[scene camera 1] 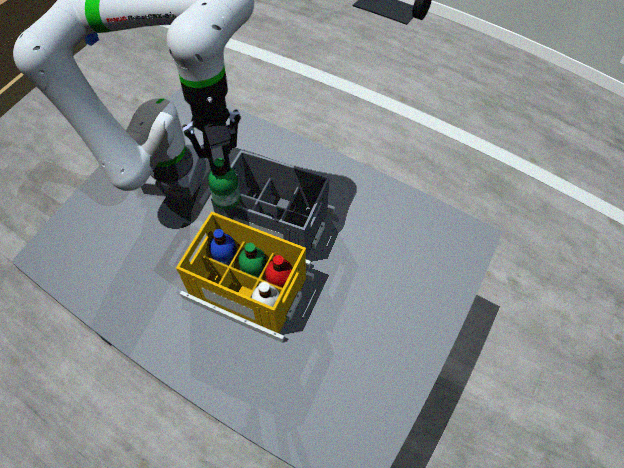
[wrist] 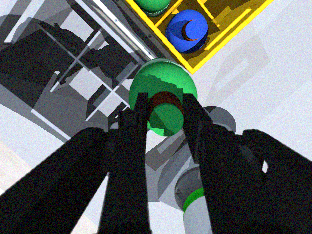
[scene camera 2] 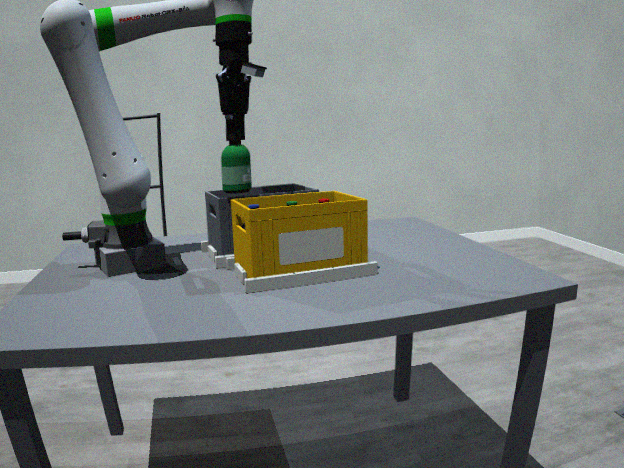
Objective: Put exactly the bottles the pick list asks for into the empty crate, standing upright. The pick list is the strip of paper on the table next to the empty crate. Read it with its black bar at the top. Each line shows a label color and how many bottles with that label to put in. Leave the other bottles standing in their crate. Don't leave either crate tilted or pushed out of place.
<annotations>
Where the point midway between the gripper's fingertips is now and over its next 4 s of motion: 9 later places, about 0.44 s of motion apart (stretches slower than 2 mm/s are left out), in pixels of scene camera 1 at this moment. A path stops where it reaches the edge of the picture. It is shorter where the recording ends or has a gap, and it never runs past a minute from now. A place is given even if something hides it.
My gripper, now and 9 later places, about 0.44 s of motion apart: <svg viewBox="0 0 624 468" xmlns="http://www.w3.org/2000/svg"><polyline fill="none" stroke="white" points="220,169 224,161 228,155 228,155 228,155 228,157 228,159 229,163 230,166 230,169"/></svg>
</annotations>
